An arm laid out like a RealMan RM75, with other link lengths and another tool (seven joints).
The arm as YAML. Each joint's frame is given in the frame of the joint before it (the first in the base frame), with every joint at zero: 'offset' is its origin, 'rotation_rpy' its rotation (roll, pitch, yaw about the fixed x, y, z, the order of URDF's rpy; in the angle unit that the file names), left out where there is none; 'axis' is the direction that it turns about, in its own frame. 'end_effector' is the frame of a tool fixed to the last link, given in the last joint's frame.
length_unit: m
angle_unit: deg
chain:
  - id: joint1
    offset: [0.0, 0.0, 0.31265]
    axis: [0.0, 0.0, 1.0]
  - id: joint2
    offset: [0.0, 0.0, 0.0]
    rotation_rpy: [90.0, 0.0, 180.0]
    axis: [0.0, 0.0, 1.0]
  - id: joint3
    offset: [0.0, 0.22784, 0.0]
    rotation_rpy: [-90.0, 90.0, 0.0]
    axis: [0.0, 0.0, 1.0]
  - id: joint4
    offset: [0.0, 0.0, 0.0]
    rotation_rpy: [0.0, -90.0, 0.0]
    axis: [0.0, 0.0, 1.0]
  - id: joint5
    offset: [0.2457, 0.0, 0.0]
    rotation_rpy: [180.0, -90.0, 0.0]
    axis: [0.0, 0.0, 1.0]
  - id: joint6
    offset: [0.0, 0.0, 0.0]
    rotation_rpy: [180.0, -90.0, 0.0]
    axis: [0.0, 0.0, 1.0]
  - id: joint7
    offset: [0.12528, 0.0, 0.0]
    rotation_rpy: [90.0, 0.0, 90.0]
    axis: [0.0, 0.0, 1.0]
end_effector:
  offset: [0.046, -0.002, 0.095]
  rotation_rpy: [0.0, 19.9, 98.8]
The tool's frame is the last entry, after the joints.
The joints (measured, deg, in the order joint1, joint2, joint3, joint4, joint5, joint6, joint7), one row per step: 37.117 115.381 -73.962 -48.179 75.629 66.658 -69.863; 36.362 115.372 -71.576 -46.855 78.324 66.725 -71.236; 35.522 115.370 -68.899 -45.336 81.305 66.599 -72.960; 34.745 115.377 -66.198 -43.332 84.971 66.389 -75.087; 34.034 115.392 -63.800 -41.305 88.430 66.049 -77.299; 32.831 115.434 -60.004 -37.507 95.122 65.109 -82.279; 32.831 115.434 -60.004 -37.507 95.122 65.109 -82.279; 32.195 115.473 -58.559 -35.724 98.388 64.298 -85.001; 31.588 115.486 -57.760 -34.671 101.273 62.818 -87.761; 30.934 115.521 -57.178 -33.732 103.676 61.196 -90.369; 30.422 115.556 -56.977 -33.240 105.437 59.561 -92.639; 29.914 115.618 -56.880 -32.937 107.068 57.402 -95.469; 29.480 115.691 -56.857 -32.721 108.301 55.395 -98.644; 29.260 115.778 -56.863 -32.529 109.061 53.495 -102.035; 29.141 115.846 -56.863 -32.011 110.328 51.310 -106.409; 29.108 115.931 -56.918 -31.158 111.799 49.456 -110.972; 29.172 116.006 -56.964 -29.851 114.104 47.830 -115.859
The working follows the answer.
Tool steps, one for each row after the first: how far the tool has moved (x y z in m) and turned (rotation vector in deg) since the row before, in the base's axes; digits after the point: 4 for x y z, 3 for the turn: 0.0022 0.0032 0.0060 1.687 3.461 -1.897; 0.0035 0.0046 0.0077 2.308 3.695 -2.030; 0.0038 0.0050 0.0079 2.654 4.141 -2.139; 0.0051 0.0049 0.0076 2.747 3.608 -2.008; 0.0115 0.0095 0.0142 5.790 5.698 -3.198; 0.0000 0.0000 0.0000 0.000 0.000 0.000; 0.0080 0.0045 0.0066 3.089 2.055 -1.650; 0.0084 0.0059 0.0070 3.287 0.776 -1.409; 0.0105 0.0044 0.0056 2.904 0.156 -1.611; 0.0091 0.0038 0.0044 2.347 -0.551 -1.237; 0.0109 0.0046 0.0048 2.623 -1.445 -1.280; 0.0107 0.0036 0.0040 2.319 -2.133 -0.876; 0.0096 0.0034 0.0029 1.941 -2.744 -0.469; 0.0112 0.0038 0.0035 2.260 -3.250 -0.548; 0.0106 0.0024 0.0018 1.873 -3.127 -0.454; 0.0103 0.0017 0.0015 1.907 -2.618 -0.601
Tool pose at each row, in the base's axes (x y z in m, rotation vector in deg; rounded; the steps above come from the unrounded poses): 0.1888 0.4208 -0.0280 72.398 -141.541 -19.633; 0.1910 0.4240 -0.0219 69.157 -140.154 -24.118; 0.1945 0.4286 -0.0143 65.861 -138.544 -29.425; 0.1983 0.4336 -0.0063 62.300 -136.431 -35.254; 0.2035 0.4385 0.0012 59.168 -134.471 -40.781; 0.2150 0.4480 0.0154 54.663 -130.754 -51.018; 0.2150 0.4480 0.0154 54.663 -130.754 -51.018; 0.2230 0.4524 0.0220 52.876 -129.329 -56.038; 0.2314 0.4583 0.0290 52.248 -128.613 -60.835; 0.2419 0.4628 0.0346 51.655 -128.562 -65.117; 0.2510 0.4666 0.0390 51.728 -128.953 -68.424; 0.2619 0.4711 0.0438 52.550 -129.907 -71.944; 0.2726 0.4748 0.0478 54.247 -131.169 -74.823; 0.2822 0.4781 0.0507 56.789 -132.696 -76.967; 0.2934 0.4819 0.0541 59.844 -134.455 -79.469; 0.3040 0.4843 0.0560 62.830 -136.164 -81.460; 0.3143 0.4860 0.0574 65.221 -137.591 -83.661

